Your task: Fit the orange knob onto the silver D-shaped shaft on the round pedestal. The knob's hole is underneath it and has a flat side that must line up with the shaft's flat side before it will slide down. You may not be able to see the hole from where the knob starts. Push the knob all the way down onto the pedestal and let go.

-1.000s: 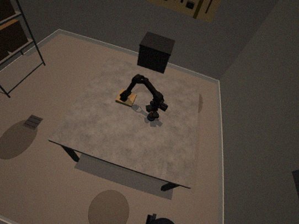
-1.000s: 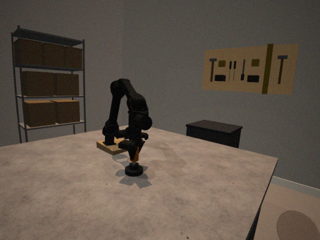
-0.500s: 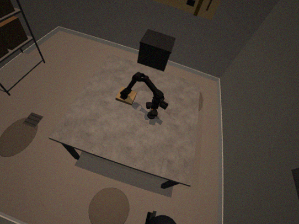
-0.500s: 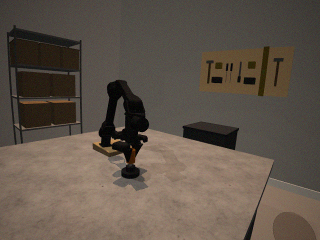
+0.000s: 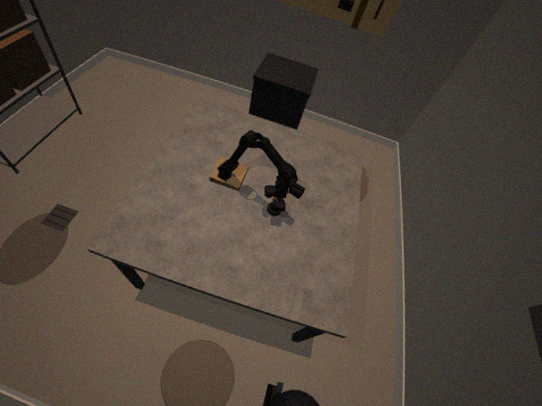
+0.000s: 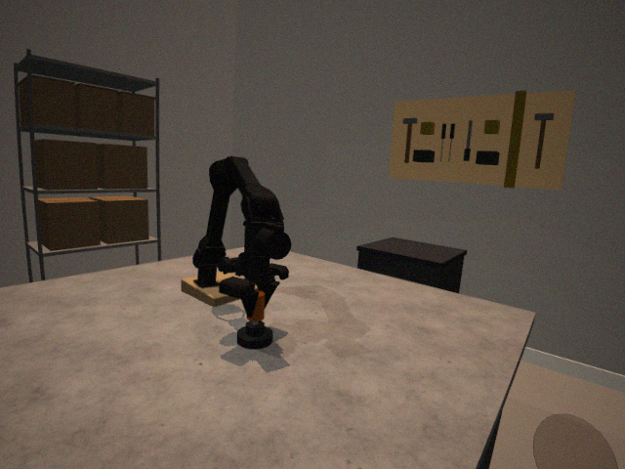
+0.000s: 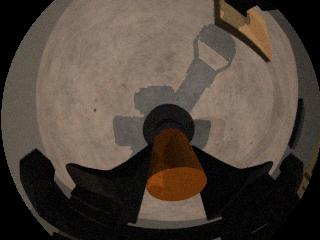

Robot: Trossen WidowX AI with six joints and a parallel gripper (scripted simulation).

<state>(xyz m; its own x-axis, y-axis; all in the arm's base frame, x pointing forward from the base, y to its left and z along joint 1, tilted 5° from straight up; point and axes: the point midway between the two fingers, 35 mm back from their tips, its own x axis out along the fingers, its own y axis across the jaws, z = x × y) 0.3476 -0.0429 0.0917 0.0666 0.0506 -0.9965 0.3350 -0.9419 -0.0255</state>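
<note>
Now: the round black pedestal 40 mm below my gripper tip. The rest, counted from my gripper tip: orange knob (30 mm above).
</note>
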